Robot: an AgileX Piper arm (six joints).
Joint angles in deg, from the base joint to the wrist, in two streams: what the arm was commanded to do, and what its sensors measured. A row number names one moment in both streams.
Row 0, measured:
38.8 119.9 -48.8 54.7 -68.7 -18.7
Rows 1 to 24, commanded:
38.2 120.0 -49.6 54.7 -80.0 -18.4
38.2 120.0 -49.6 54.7 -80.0 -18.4
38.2 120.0 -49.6 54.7 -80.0 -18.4
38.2 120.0 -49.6 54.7 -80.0 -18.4
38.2 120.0 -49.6 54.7 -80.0 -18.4
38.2 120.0 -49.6 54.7 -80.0 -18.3
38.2 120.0 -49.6 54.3 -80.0 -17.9
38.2 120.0 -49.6 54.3 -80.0 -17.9
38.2 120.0 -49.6 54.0 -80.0 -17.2
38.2 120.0 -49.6 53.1 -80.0 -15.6
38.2 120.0 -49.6 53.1 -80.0 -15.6
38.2 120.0 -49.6 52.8 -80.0 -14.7
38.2 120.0 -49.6 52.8 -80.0 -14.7
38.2 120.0 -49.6 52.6 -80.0 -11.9
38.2 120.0 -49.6 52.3 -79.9 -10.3
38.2 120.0 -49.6 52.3 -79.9 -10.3
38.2 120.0 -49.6 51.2 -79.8 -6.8
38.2 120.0 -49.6 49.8 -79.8 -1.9
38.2 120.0 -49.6 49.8 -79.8 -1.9
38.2 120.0 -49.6 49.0 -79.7 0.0
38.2 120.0 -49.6 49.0 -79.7 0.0
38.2 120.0 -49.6 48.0 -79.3 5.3
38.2 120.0 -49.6 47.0 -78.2 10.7
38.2 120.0 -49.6 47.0 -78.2 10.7
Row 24, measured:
38.4 120.0 -48.4 52.4 -69.0 2.1
